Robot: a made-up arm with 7 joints. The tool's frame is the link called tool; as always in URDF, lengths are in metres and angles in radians. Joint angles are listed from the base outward.
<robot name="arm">
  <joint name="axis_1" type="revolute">
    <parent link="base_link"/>
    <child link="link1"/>
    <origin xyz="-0.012 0.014 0.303" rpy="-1.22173 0 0"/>
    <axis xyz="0 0 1"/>
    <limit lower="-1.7" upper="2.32"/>
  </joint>
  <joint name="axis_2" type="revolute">
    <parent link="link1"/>
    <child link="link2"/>
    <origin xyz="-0.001 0.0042 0.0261" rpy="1.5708 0 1.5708"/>
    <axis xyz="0 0 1"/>
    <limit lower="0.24" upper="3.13"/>
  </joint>
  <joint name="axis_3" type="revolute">
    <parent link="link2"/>
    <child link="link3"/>
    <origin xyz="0.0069 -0.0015 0.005" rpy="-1.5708 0 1.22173"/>
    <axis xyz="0 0 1"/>
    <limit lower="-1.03" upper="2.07"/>
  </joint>
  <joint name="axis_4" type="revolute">
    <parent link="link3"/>
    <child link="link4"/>
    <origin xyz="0.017 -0.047 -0.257" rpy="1.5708 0 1.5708"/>
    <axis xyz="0 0 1"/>
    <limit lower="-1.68" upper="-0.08"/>
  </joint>
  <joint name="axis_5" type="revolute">
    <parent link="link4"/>
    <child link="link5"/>
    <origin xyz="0.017 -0.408 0.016" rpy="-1.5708 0 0"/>
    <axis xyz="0 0 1"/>
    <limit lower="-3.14" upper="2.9"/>
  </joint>
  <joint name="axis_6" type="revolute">
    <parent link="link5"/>
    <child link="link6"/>
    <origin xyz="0.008 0.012 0.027" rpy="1.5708 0 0"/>
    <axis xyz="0 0 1"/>
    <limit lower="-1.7" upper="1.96"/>
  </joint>
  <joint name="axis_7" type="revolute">
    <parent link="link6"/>
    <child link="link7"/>
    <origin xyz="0.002 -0.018 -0.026" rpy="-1.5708 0 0"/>
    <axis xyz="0 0 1"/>
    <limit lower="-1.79" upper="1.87"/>
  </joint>
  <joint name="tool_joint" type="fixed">
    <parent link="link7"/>
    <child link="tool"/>
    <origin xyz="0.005 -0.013 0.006" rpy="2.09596 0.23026 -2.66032"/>
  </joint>
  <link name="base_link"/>
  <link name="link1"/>
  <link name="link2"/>
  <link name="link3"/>
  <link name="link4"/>
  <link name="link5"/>
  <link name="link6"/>
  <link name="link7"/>
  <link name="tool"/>
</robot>
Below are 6 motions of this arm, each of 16 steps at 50 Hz.
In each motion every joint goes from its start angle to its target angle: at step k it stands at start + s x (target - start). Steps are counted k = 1, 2, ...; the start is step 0. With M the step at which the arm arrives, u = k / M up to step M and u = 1 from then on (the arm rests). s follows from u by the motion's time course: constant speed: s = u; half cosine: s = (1 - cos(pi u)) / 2; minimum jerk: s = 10 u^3 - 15 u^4 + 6 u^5.
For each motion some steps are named. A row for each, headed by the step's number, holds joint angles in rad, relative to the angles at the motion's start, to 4 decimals.
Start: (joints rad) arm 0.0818 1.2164 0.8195 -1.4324 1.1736 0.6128 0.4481
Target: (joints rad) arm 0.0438 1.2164 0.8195 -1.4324 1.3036 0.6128 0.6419
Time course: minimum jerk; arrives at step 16
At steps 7, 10, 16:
7: -0.0146 0.0000 0.0000 0.0000 0.0499 0.0000 0.0744
10: -0.0275 0.0000 0.0000 0.0000 0.0942 0.0000 0.1405
16: -0.0380 0.0000 0.0000 0.0000 0.1300 0.0000 0.1938

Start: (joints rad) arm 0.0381 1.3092 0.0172 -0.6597 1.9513 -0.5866 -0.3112
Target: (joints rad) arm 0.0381 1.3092 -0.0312 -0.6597 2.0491 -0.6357 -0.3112
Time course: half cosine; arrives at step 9
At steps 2, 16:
2: 0.0000 0.0000 -0.0057 0.0000 0.0114 -0.0057 0.0000
16: 0.0000 0.0000 -0.0484 0.0000 0.0978 -0.0491 0.0000

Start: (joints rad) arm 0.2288 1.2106 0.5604 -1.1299 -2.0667 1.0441 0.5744
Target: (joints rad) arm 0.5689 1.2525 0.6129 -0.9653 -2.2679 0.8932 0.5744
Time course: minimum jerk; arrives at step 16
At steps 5, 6, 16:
5: 0.0612 0.0075 0.0095 0.0296 -0.0362 -0.0272 0.0000
6: 0.0936 0.0115 0.0144 0.0453 -0.0554 -0.0415 0.0000
16: 0.3401 0.0419 0.0525 0.1646 -0.2012 -0.1509 0.0000

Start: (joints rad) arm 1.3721 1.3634 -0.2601 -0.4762 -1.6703 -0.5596 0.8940
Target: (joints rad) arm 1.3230 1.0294 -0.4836 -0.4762 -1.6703 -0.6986 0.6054
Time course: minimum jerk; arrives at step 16
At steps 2, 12, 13, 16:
2: -0.0008 -0.0054 -0.0036 0.0000 0.0000 -0.0022 -0.0046
12: -0.0440 -0.2994 -0.2004 0.0000 0.0000 -0.1246 -0.2587
13: -0.0467 -0.3177 -0.2126 0.0000 0.0000 -0.1322 -0.2745
16: -0.0491 -0.3340 -0.2235 0.0000 0.0000 -0.1390 -0.2886

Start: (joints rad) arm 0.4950 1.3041 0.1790 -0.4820 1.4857 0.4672 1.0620
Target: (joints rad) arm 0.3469 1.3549 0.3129 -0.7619 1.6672 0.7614 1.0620
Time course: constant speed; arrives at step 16
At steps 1, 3, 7, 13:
1: -0.0093 0.0032 0.0084 -0.0175 0.0113 0.0184 0.0000
3: -0.0278 0.0095 0.0251 -0.0525 0.0340 0.0552 0.0000
7: -0.0648 0.0222 0.0586 -0.1225 0.0794 0.1287 0.0000
13: -0.1203 0.0413 0.1088 -0.2274 0.1475 0.2390 0.0000

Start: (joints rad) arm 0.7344 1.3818 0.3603 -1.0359 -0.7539 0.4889 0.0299
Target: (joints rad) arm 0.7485 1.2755 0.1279 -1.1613 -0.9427 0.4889 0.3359
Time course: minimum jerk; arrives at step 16
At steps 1, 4, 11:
1: 0.0000 -0.0002 -0.0005 -0.0003 -0.0004 0.0000 0.0007
4: 0.0015 -0.0110 -0.0241 -0.0130 -0.0195 0.0000 0.0317
11: 0.0116 -0.0872 -0.1906 -0.1028 -0.1548 0.0000 0.2509

